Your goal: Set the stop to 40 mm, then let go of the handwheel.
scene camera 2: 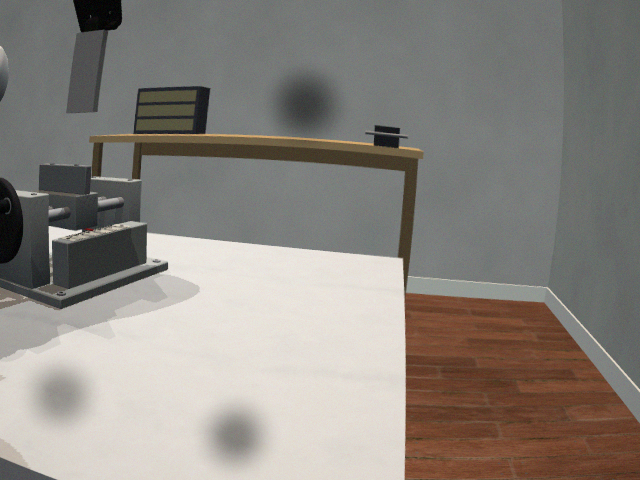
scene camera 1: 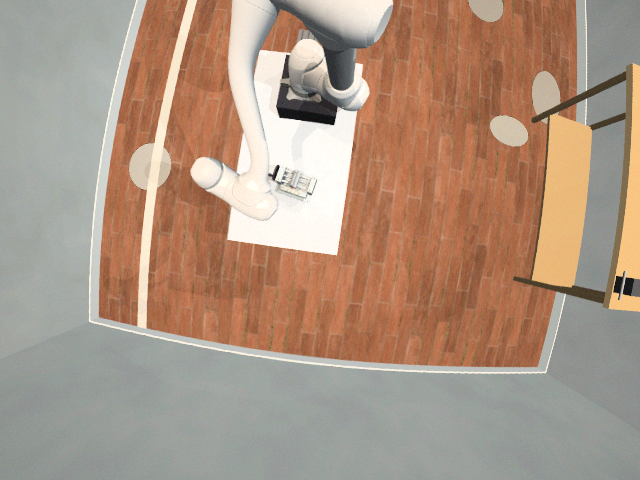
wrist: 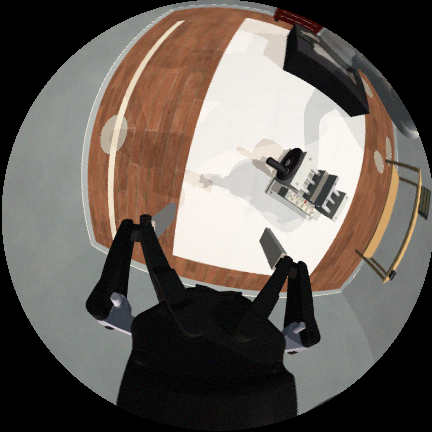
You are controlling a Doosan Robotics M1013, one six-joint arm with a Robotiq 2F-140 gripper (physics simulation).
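The stop, a dark grey block (scene camera 2: 64,178) (wrist: 324,187), sits on the rods of a small grey fixture (scene camera 1: 294,183). A scale (wrist: 300,201) with a red mark runs along the fixture's side; its reading is too small to tell. The black handwheel (scene camera 2: 9,227) (wrist: 295,162) stands at the fixture's end, with a black handle (wrist: 275,164) sticking out. My gripper (wrist: 219,223) is wide open and empty, above the table and apart from the handwheel. One finger (scene camera 2: 86,72) shows in scene camera 2, high above the fixture. The arm hides the gripper in scene camera 1.
The fixture stands on a white table (scene camera 1: 294,237) (scene camera 2: 310,330) (wrist: 225,100). The arm's black base block (scene camera 1: 306,111) (wrist: 320,80) is at the table's far end. A wooden workbench (scene camera 1: 563,201) (scene camera 2: 258,144) (wrist: 385,217) stands apart, holding a drawer box (scene camera 2: 168,110) and a small black object (scene camera 2: 386,136).
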